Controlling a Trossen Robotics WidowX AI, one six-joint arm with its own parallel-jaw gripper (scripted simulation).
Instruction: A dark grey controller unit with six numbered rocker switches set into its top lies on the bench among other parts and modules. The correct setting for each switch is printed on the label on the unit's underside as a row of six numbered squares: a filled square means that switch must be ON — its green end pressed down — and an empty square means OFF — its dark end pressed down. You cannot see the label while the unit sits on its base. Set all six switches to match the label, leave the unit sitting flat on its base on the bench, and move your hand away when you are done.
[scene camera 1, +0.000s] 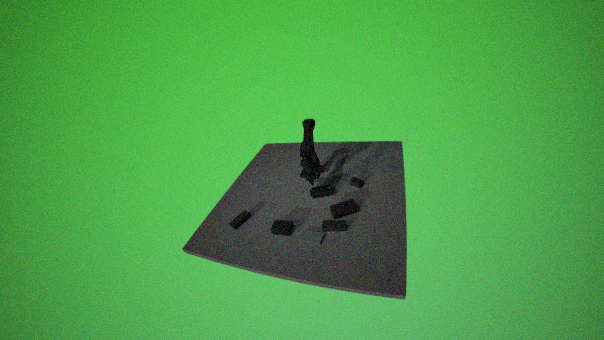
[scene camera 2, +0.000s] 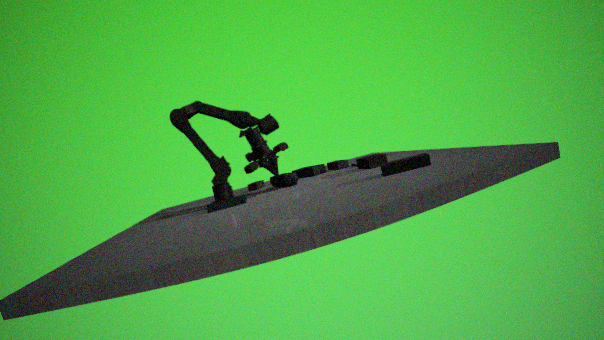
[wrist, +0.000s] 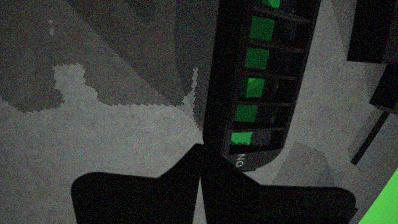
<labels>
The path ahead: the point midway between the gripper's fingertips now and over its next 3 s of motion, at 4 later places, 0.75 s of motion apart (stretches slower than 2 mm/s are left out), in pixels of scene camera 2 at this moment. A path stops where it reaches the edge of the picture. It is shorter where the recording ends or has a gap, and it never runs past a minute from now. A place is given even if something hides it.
My gripper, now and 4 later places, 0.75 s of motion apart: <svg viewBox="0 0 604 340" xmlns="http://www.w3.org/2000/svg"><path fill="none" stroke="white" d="M277 176L279 185L280 187L282 187L287 185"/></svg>
</labels>
